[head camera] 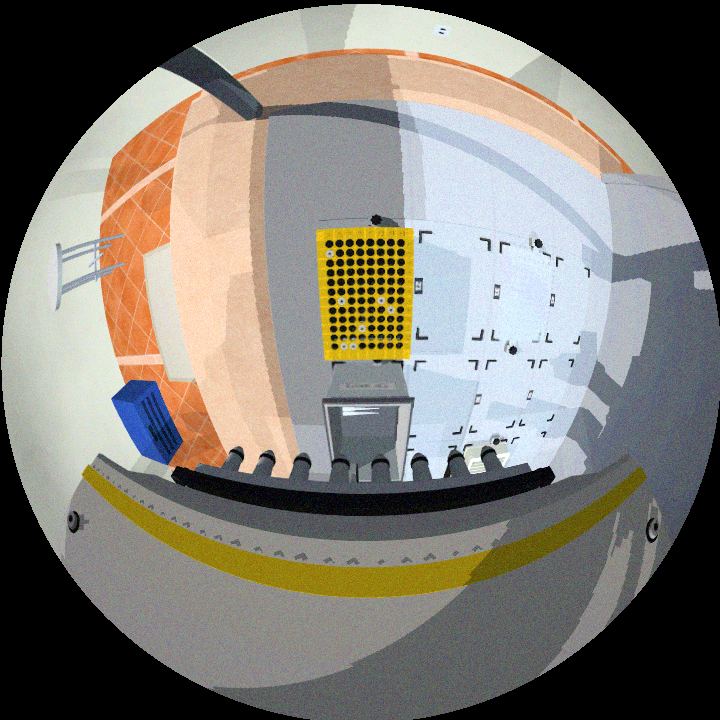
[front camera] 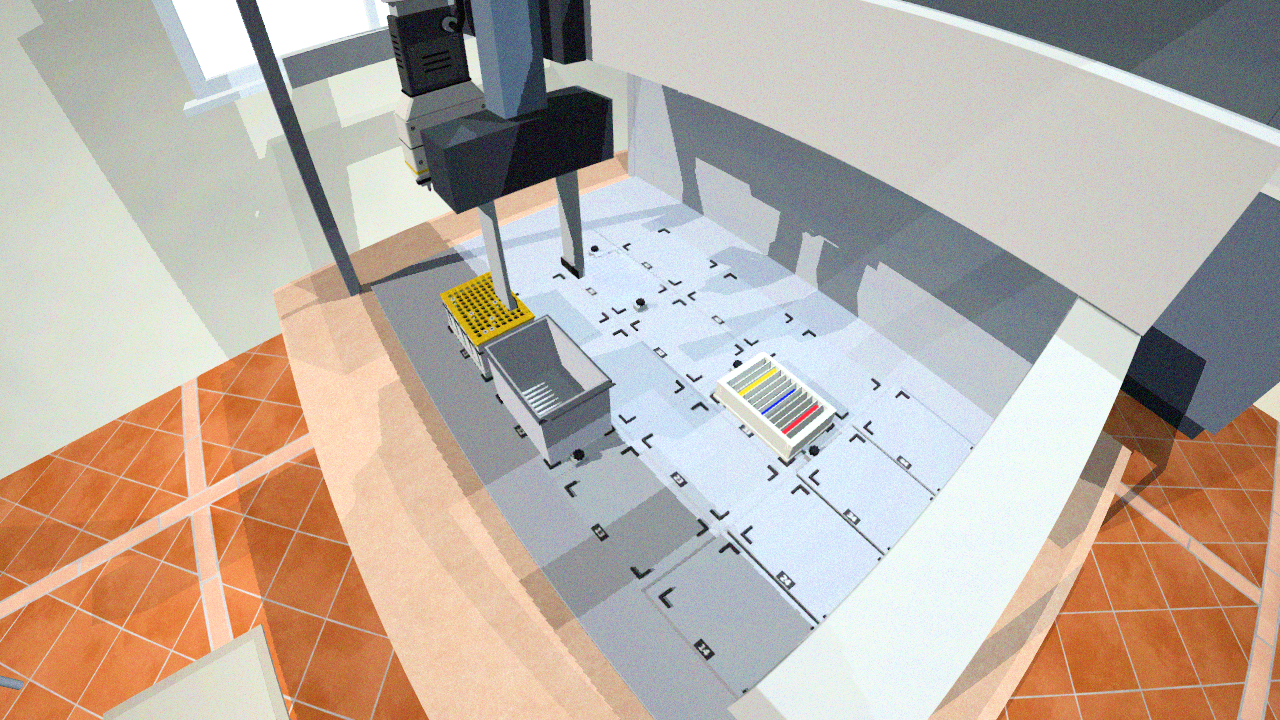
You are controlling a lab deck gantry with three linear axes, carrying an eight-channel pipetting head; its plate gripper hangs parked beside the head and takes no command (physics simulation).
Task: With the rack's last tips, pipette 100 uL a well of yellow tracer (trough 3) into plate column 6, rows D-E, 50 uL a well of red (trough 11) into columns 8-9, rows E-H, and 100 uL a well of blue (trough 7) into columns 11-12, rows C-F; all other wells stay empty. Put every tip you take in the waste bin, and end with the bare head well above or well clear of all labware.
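Note:
The yellow tip rack [front camera: 483, 307] [head camera: 366, 231] has mostly dark holes and several scattered pale tips. The grey waste bin [front camera: 581, 430] [head camera: 400, 433] stands beside it, with pale streaks inside. The white trough block [front camera: 775, 405] [head camera: 478, 460] shows yellow, blue and red strips in the front view and is partly behind the channels in the head view. The clear plate [head camera: 524, 292] is faint; its well contents cannot be made out. The pipetting head [front camera: 431, 89] [head camera: 366, 497] is high above the deck, its eight channels without visible tips. My parked gripper [front camera: 542, 286] has its two pale fingers apart, holding nothing.
Black locating knobs [front camera: 640, 303] [head camera: 512, 349] and corner brackets stand on the pale deck. A dark upright post [front camera: 299, 147] [head camera: 221, 87] rises at the deck's edge. A blue box [head camera: 146, 419] shows beyond the edge in the head view.

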